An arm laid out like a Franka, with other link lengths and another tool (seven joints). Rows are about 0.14 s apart.
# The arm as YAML. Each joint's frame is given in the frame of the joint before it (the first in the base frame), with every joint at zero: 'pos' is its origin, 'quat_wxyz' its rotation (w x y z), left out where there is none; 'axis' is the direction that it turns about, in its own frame. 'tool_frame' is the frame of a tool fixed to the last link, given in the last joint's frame.
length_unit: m
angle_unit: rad
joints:
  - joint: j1
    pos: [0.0, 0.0, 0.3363]
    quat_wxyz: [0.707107, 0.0, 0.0, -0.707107]
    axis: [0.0, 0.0, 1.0]
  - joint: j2
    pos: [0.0, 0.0, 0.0]
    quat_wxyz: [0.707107, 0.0, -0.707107, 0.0]
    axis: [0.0, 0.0, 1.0]
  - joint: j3
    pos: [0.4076, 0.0, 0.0]
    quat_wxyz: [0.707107, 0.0, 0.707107, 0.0]
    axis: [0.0, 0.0, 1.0]
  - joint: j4
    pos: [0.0, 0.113, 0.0]
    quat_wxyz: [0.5, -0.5, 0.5, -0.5]
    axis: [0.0, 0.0, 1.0]
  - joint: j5
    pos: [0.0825, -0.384, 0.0]
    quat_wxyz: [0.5, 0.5, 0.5, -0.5]
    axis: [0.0, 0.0, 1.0]
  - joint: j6
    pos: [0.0, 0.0, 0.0]
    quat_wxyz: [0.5, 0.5, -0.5, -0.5]
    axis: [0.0, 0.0, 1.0]
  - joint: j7
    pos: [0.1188, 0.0, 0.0]
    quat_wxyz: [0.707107, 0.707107, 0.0, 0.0]
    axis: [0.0, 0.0, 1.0]
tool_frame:
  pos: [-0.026, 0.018, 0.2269]
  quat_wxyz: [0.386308, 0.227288, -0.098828, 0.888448]
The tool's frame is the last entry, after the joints.
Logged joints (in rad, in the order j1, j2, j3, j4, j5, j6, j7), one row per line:
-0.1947 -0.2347 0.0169 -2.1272 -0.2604 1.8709 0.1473
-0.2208 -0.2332 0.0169 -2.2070 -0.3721 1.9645 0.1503
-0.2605 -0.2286 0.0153 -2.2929 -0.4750 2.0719 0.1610
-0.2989 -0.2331 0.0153 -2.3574 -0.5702 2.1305 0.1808
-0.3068 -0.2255 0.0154 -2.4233 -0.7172 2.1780 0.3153
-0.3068 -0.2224 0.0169 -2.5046 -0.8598 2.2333 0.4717
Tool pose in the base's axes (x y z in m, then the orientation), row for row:
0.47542 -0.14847 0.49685 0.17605 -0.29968 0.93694 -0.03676
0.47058 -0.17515 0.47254 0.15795 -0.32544 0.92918 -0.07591
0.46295 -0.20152 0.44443 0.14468 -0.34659 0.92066 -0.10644
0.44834 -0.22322 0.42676 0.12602 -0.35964 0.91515 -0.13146
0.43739 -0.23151 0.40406 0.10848 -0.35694 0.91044 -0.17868
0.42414 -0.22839 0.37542 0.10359 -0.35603 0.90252 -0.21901
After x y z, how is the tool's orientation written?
As a quaternion, w x y z.
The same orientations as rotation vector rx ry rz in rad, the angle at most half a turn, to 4 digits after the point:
-0.8487 2.6533 -0.1041
-0.9308 2.6577 -0.2171
-0.9987 2.6529 -0.3067
-1.0473 2.6650 -0.3828
-1.0500 2.6781 -0.5256
-1.0503 2.6624 -0.6461

